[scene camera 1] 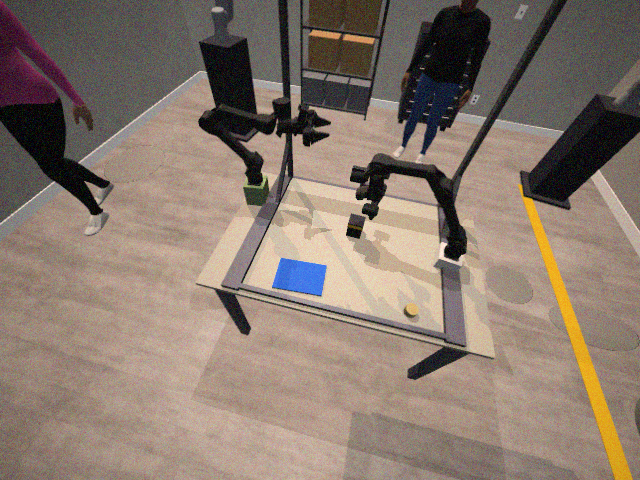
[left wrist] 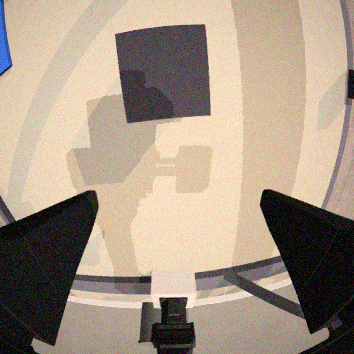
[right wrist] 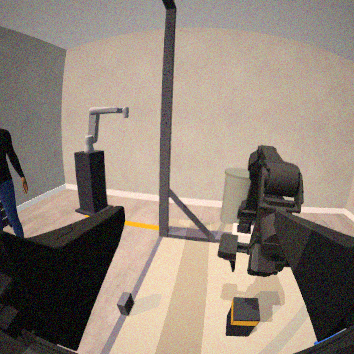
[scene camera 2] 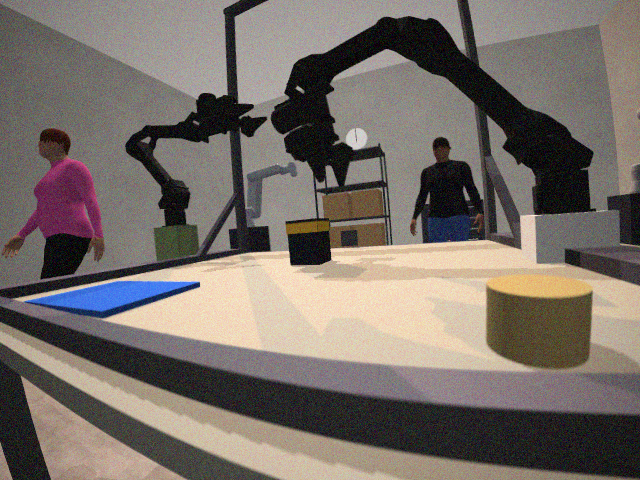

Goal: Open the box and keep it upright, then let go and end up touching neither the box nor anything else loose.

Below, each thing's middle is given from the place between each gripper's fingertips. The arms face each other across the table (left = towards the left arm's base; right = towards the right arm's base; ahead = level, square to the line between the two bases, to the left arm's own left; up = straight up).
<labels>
The flat blue mat [scene camera 2: 101, 301] is 440 mm ahead of my right hand, 70 mm to the left of it and 430 mm below it.
My left gripper is now 340 mm short of the flat blue mat, 200 mm to the left of it and 160 mm above it.
</labels>
